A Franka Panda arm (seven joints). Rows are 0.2 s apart.
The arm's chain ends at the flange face. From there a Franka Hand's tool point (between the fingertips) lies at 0.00 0.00 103.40 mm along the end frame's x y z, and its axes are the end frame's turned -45 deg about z.
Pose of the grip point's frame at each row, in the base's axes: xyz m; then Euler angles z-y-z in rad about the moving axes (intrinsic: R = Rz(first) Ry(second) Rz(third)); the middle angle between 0 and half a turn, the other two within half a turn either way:
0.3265 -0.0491 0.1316 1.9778 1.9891 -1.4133
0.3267 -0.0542 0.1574 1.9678 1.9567 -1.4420
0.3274 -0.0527 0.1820 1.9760 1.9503 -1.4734
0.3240 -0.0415 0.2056 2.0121 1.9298 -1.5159
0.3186 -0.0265 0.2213 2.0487 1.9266 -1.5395
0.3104 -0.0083 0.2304 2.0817 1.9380 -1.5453
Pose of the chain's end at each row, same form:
0.3639 -0.1359 0.1736 1.9778 1.9891 -0.6279
0.3637 -0.1425 0.1963 1.9678 1.9567 -0.6566
0.3653 -0.1410 0.2203 1.9760 1.9503 -0.6880
0.3653 -0.1290 0.2419 2.0121 1.9298 -0.7305
0.3632 -0.1126 0.2573 2.0487 1.9266 -0.7541
0.3576 -0.0925 0.2675 2.0817 1.9380 -0.7599

